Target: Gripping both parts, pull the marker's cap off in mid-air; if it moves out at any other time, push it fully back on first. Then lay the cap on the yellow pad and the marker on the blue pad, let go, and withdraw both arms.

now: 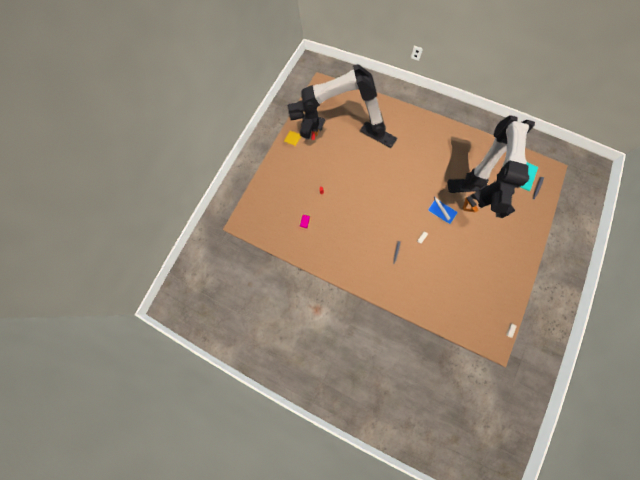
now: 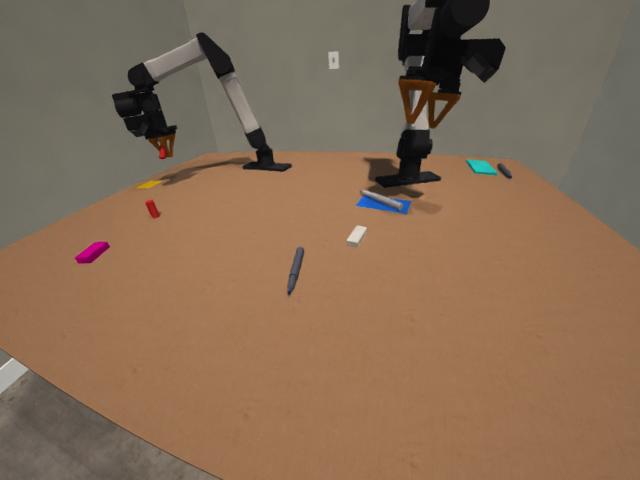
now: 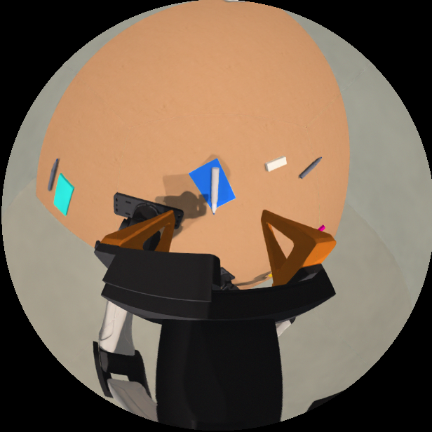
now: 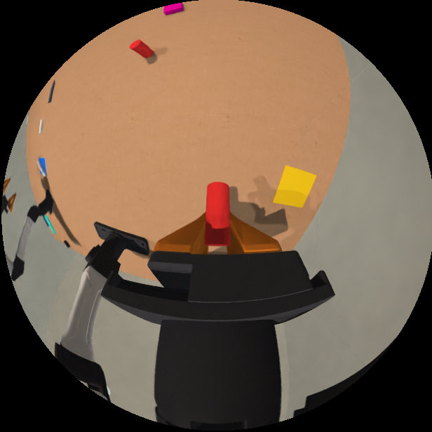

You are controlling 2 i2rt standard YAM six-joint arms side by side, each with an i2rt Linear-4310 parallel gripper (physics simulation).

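Places are measured from the left arm's base along level axes (x ahead, y left, z up), in metres.
Pixels of known places: left gripper, fingertip midpoint: (image 1: 471,205) (image 2: 421,126); right gripper, fingertip midpoint: (image 1: 315,134) (image 2: 169,157); left arm's base, link origin: (image 1: 467,185) (image 2: 408,180); right arm's base, link origin: (image 1: 378,135) (image 2: 266,167).
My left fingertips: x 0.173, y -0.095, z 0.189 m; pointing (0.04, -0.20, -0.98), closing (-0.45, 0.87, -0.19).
Observation:
Ahead of a thing's pixels: the offset from my left fingertips to its top centre. "pt": to the spot under its first point.
The white marker {0.056 m back, 0.059 m right, 0.171 m down} (image 1: 442,208) (image 2: 382,199) (image 3: 215,187) lies uncapped on the blue pad {pt 0.003 m ahead, 0.036 m right, 0.172 m down} (image 1: 448,218) (image 2: 402,207) (image 3: 226,192), its tip end just past the pad's edge. My left gripper (image 2: 422,124) (image 3: 217,214) is open and empty, raised above the table and away from the marker. My right gripper (image 2: 164,155) (image 4: 217,215) is shut on the red cap {0.443 m back, 0.679 m right, 0.038 m down} (image 1: 313,136) (image 2: 162,152) (image 4: 218,205) and holds it in the air, beside the yellow pad {0.518 m back, 0.807 m right, 0.188 m down} (image 1: 292,138) (image 2: 149,184) (image 4: 295,186) and not over it. The yellow pad bears nothing.
A second red cap-like piece {0.178 m back, 0.655 m right, 0.141 m down} (image 1: 321,190) (image 2: 152,208) (image 4: 142,49) lies near a magenta block {0.023 m back, 0.746 m right, 0.174 m down} (image 1: 305,221) (image 2: 92,252). A dark marker {0.158 m ahead, 0.305 m right, 0.174 m down} (image 1: 397,252) (image 2: 295,270) and a white block {0.090 m ahead, 0.172 m right, 0.177 m down} (image 1: 422,237) (image 2: 356,236) lie near the blue pad. A cyan pad {0.210 m back, 0.419 m left, 0.181 m down} (image 1: 529,176) (image 2: 481,166) and another dark marker {0.137 m back, 0.457 m left, 0.171 m down} (image 1: 538,187) (image 2: 504,170) lie at the right.

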